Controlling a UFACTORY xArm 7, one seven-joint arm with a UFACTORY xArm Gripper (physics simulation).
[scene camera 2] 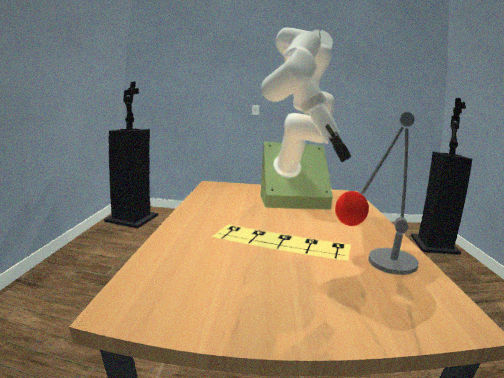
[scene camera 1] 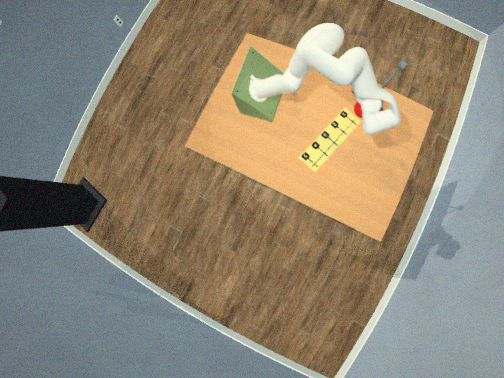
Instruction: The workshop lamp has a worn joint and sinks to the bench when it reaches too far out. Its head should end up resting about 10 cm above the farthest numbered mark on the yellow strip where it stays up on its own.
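Frame: origin at the arm's base, x ahead, y left, z up, level; millimetres.
Where they show: gripper, fingertip midpoint: (scene camera 2: 344, 157); arm's base, origin of the base link: (scene camera 2: 287, 166) (scene camera 1: 258, 90).
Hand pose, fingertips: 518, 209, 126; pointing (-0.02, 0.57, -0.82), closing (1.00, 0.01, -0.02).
Observation:
Each offset is from my fingertips to the top centre of the thing, as dx, dy, dz. "*": to the spot under its first point. Level surfaces: height alone.
The lamp's red head {* -5, +0, -116} (scene camera 1: 358, 109) (scene camera 2: 352, 208) hangs above the table near one end of the yellow strip {* -35, -187, -289} (scene camera 1: 328, 142) (scene camera 2: 295, 245), partly hidden by the arm in scene camera 1. The lamp's grey round base {* +64, +183, -276} (scene camera 2: 393, 261) stands on the table beyond that end. Its upper joint {* +35, +152, +144} (scene camera 1: 402, 64) (scene camera 2: 407, 119) is high, and a thin rod slopes down from it to the head. The strip lies flat with a row of numbered marks; the digits are too blurred to read surely. My black gripper (scene camera 2: 343, 154) is open and empty, seen edge-on, above and apart from the head; the arm mostly hides it in scene camera 1.
The white arm (scene camera 1: 340, 70) (scene camera 2: 295, 70) rises from a green wedge mount (scene camera 1: 262, 65) (scene camera 2: 300, 200) on the wooden table {dz -290} (scene camera 1: 350, 200) (scene camera 2: 200, 300) and arches over the lamp side. Two black pedestals, left (scene camera 2: 129, 175) and right (scene camera 2: 445, 200), stand on the floor beyond the table.

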